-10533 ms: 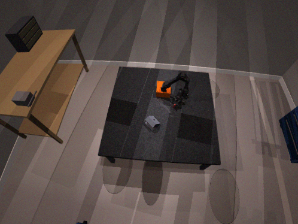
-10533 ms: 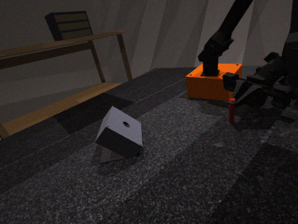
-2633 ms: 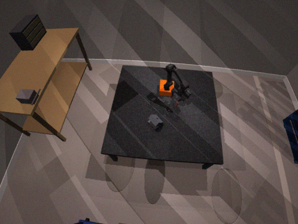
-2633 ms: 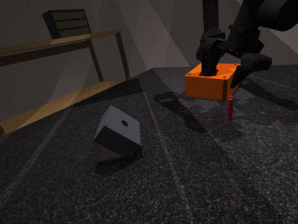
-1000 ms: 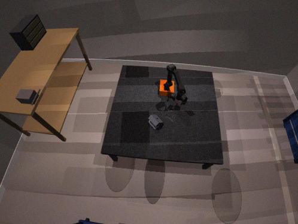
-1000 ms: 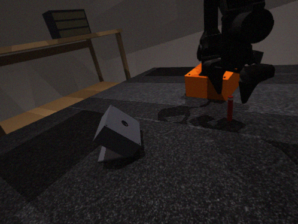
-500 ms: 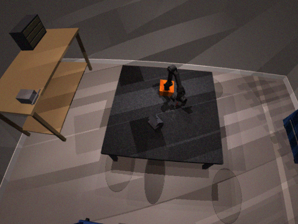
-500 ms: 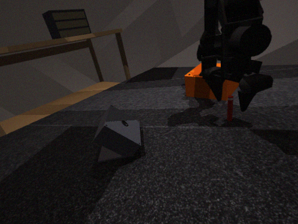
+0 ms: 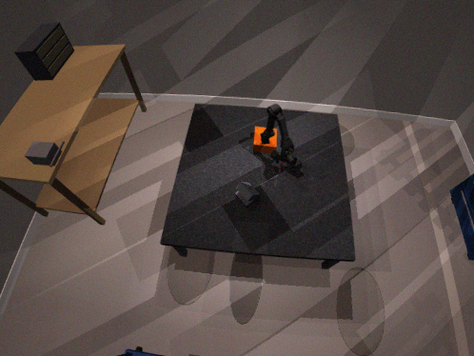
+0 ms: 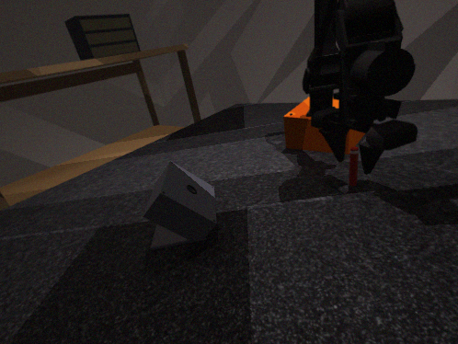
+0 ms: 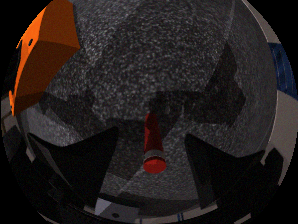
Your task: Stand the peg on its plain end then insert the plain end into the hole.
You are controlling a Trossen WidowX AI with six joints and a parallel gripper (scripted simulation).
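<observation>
The grey sloped panel lies 27 cm to the right of my gripper tip, 20 cm ahead of it and 1 cm above it. Round my gripper tip: peg 2 cm above.
</observation>
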